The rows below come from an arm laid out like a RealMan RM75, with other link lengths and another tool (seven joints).
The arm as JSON. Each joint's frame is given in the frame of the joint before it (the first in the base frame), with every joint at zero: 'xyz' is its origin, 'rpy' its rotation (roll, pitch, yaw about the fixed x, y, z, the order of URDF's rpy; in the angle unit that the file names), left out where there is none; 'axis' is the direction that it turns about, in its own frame. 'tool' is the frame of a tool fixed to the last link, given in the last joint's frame.
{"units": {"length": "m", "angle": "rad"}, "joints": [
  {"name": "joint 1", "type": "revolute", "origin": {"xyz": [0.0, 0.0, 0.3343], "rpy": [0.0, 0.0, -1.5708]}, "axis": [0.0, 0.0, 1.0]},
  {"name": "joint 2", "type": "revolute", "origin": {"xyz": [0.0, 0.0, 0.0], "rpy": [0.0, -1.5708, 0.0]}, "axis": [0.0, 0.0, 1.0]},
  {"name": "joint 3", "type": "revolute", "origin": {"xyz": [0.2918, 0.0, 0.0], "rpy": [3.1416, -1.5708, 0.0]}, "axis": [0.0, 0.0, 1.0]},
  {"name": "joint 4", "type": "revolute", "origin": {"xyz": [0.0, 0.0, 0.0], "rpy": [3.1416, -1.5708, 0.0]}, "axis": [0.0, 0.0, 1.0]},
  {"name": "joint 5", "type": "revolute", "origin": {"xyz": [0.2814, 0.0, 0.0], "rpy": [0.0, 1.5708, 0.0]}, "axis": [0.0, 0.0, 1.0]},
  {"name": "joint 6", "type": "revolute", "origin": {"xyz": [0.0, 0.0, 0.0], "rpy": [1.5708, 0.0, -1.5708]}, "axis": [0.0, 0.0, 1.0]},
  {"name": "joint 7", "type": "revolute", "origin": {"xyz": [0.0, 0.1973, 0.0], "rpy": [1.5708, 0.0, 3.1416]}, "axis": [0.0, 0.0, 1.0]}
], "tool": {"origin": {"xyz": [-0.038, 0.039, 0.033], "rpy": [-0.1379, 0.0, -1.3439]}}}
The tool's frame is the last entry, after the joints.
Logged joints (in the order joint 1, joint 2, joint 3, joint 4, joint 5, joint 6, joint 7), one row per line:
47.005 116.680 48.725 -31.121 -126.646 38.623 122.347
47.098 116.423 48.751 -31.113 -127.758 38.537 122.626
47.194 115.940 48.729 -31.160 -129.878 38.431 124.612
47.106 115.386 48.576 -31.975 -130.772 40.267 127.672
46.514 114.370 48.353 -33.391 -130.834 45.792 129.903
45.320 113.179 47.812 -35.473 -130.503 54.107 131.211
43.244 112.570 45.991 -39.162 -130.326 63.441 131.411
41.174 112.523 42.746 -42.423 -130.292 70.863 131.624
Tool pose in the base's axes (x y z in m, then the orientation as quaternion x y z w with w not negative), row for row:
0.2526 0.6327 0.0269 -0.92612 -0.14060 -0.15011 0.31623
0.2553 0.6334 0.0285 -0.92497 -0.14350 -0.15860 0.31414
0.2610 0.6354 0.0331 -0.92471 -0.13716 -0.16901 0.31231
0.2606 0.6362 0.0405 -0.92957 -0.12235 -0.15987 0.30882
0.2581 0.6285 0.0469 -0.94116 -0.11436 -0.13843 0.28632
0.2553 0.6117 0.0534 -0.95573 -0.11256 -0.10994 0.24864
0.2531 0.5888 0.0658 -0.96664 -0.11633 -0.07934 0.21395
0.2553 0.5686 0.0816 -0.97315 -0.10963 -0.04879 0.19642
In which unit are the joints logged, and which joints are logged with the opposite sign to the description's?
The joints are logged in degrees. Opposite sign: joint 3, joint 6.
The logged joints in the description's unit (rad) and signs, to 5 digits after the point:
0.82039 2.03645 -0.85041 -0.54316 -2.21039 -0.67410 2.13536
0.82202 2.03196 -0.85087 -0.54302 -2.22980 -0.67260 2.14023
0.82369 2.02353 -0.85048 -0.54384 -2.26680 -0.67075 2.17489
0.82215 2.01387 -0.84781 -0.55807 -2.28240 -0.70279 2.22830
0.81182 1.99613 -0.84392 -0.58278 -2.28348 -0.79922 2.26724
0.79098 1.97535 -0.83448 -0.61912 -2.27771 -0.94435 2.29006
0.75475 1.96472 -0.80269 -0.68351 -2.27462 -1.10725 2.29355
0.71862 1.96390 -0.74606 -0.74042 -2.27402 -1.23679 2.29727

